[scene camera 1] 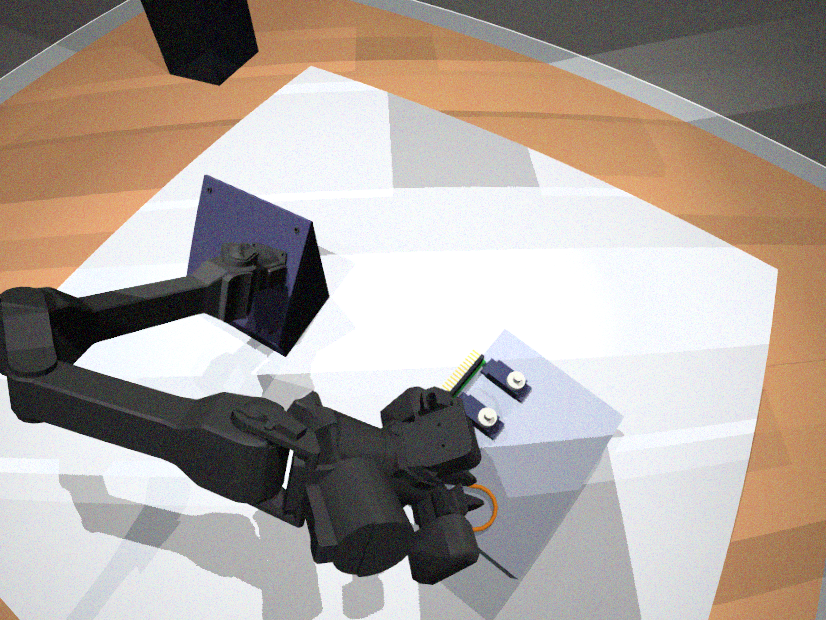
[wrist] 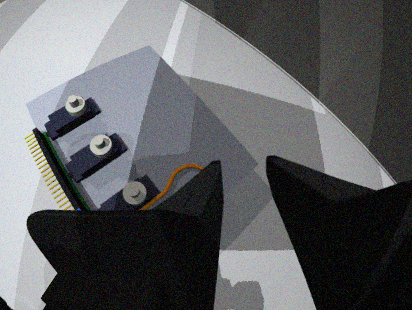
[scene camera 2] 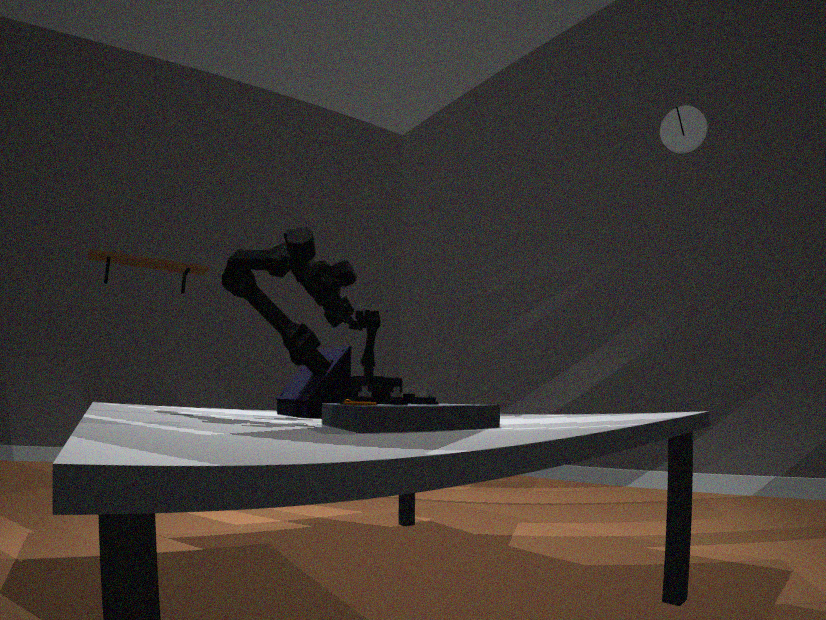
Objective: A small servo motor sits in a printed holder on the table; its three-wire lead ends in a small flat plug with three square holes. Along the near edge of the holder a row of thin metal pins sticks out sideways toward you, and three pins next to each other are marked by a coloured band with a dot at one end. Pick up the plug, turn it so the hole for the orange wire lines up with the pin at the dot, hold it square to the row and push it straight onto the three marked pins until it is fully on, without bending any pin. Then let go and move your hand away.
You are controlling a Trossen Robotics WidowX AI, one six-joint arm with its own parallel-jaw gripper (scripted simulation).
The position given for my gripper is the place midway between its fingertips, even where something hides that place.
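Observation:
There's a servo here [wrist: 62,122], and a printed holder that you'd find at [scene camera 1: 535,466], [scene camera 2: 410,418] and [wrist: 163,124]. My gripper's in sight too, the gripper [scene camera 1: 477,493], [scene camera 2: 350,319], [wrist: 243,166].

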